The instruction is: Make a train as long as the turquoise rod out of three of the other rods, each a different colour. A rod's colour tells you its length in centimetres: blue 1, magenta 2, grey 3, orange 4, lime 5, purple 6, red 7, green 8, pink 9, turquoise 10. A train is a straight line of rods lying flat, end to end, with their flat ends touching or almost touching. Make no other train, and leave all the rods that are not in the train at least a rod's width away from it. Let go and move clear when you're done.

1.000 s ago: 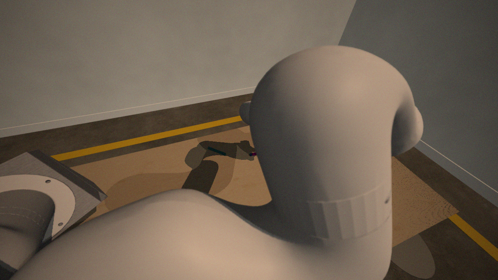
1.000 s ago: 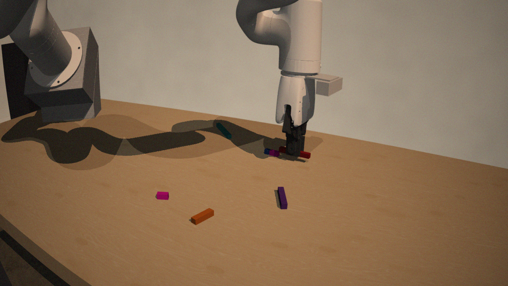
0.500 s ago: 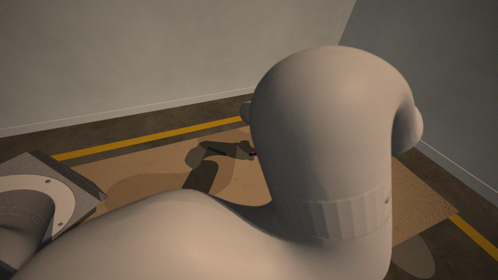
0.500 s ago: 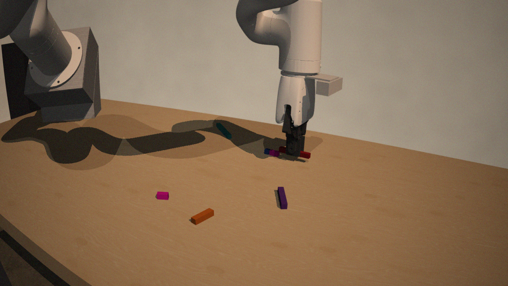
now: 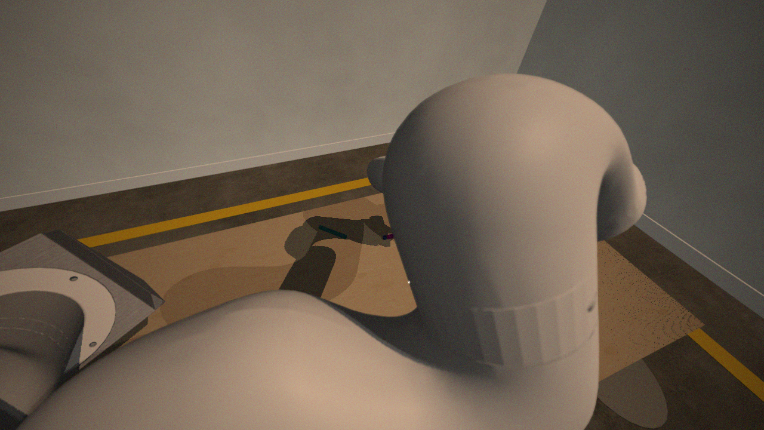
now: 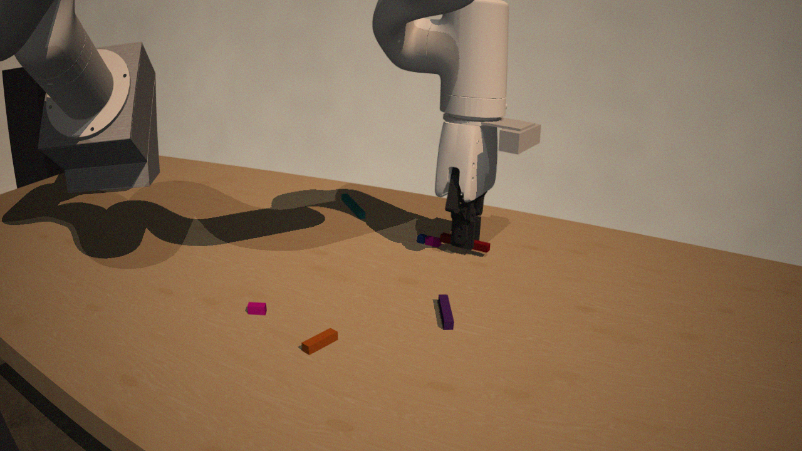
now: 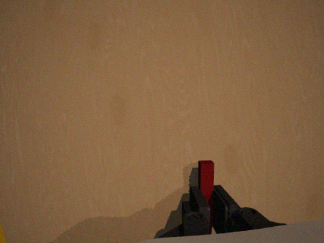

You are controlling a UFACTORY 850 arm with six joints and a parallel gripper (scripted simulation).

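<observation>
Right now my hand is 6 cm past the blue rod, 3 cm to the right of it and 3 cm above it. From my hand the other things lie so: purple rod (17 cm to the right, 3 cm below, 3 cm behind); red rod (2 cm below); turquoise rod (17 cm behind, 15 cm to the left, 3 cm below).
</observation>
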